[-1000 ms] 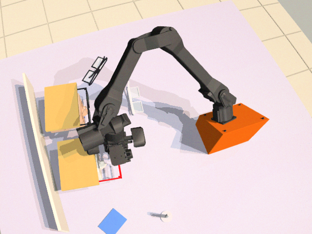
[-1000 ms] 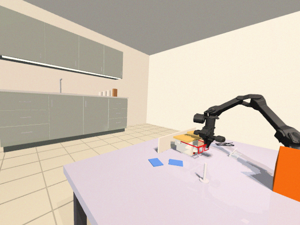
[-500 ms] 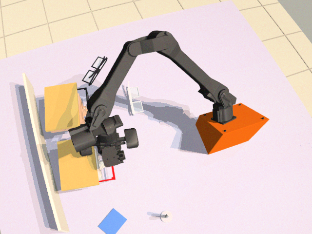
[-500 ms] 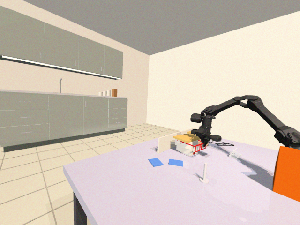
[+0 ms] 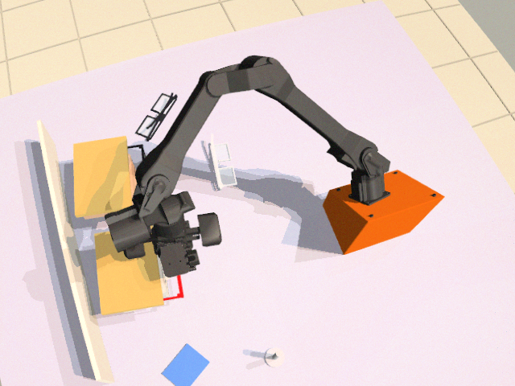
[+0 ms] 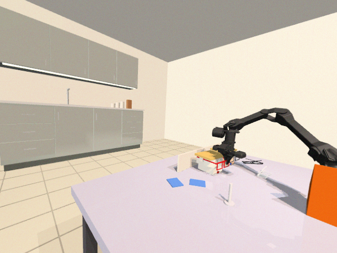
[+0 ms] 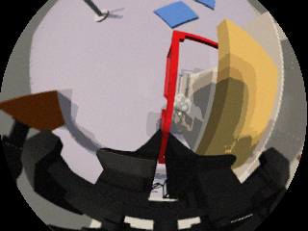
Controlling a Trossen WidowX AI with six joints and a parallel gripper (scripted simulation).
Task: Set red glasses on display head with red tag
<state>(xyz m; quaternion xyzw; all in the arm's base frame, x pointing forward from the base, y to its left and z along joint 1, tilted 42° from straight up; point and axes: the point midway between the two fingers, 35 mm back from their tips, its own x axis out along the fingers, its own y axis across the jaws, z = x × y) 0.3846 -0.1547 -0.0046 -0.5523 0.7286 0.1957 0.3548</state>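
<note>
The display head lies 8 cm ahead of my gripper tip, 1 cm to the left of it and 1 cm below it. Also, from my gripper tip: skin-coloured head (4 cm ahead, 20 cm to the right, 1 cm below); cream board (20 cm ahead, 12 cm to the right, 1 cm below); white peg (8 cm behind, 29 cm to the left, 4 cm below).
</note>
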